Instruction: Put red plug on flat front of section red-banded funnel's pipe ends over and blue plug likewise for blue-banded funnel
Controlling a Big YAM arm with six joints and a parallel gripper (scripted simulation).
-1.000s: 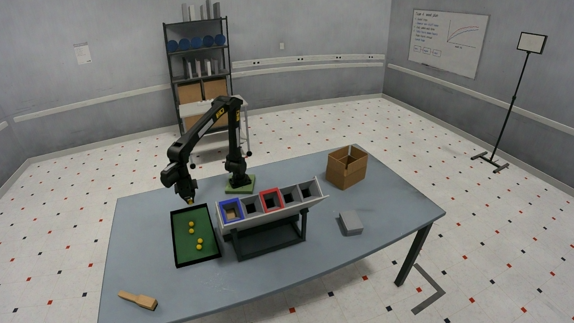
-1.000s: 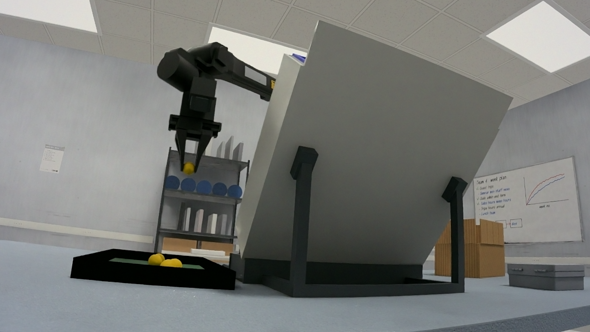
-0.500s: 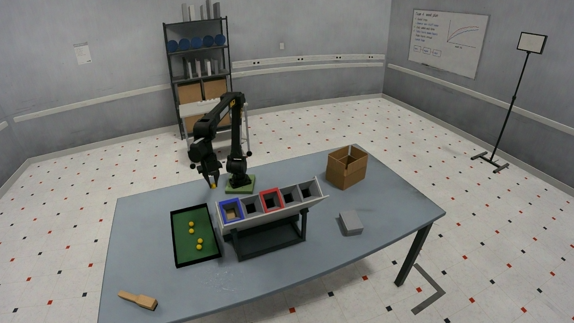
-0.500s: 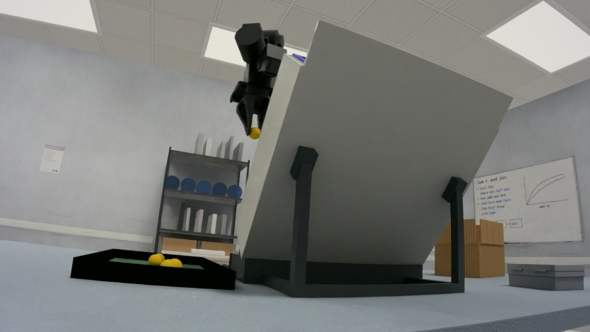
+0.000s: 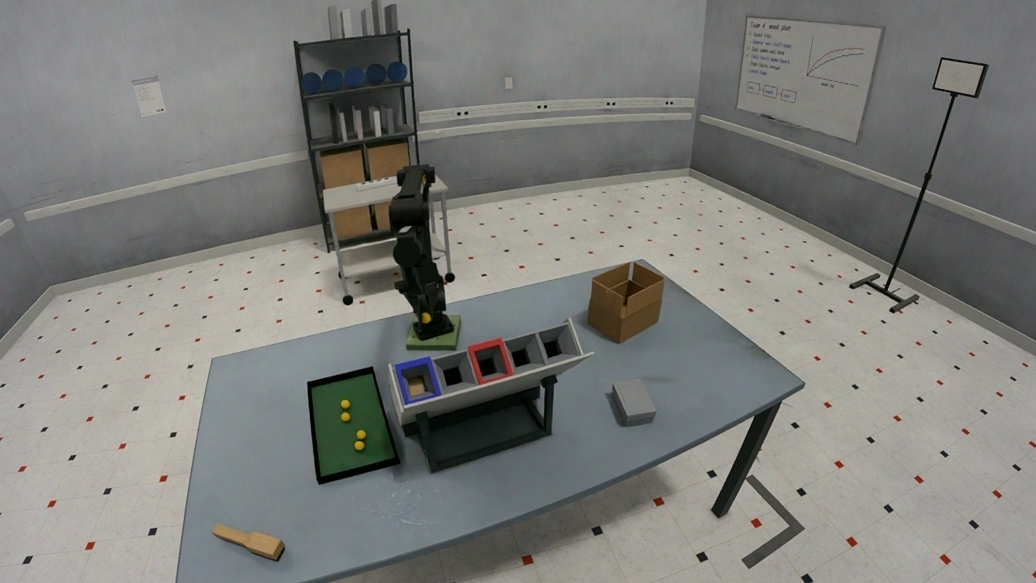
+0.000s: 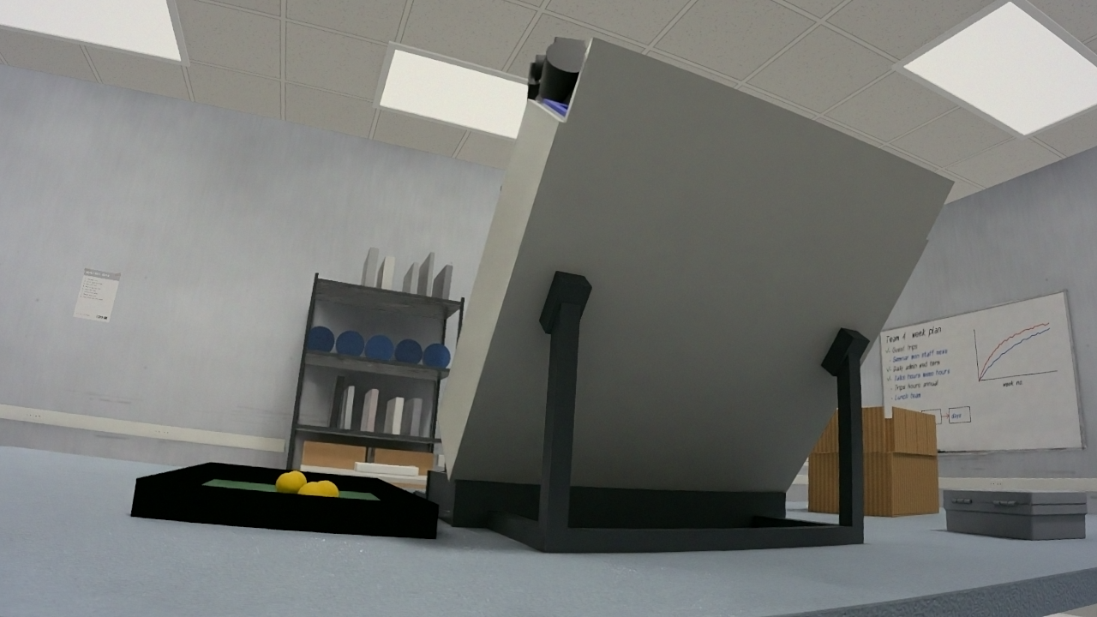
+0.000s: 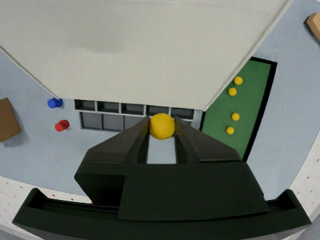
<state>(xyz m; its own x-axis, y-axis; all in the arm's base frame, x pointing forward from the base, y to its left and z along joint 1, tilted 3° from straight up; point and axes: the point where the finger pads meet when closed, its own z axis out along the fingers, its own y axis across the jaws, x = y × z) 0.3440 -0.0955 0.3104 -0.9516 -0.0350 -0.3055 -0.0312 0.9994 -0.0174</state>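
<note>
Right now the red band is 21 cm ahead of my hand and 7 cm to the left of it. Round my hand: blue band 20 cm ahead, 8 cm to the right; cover 6 cm ahead, 8 cm to the left, 11 cm below; green tray 7 cm behind, 24 cm to the right, 31 cm below.
</note>
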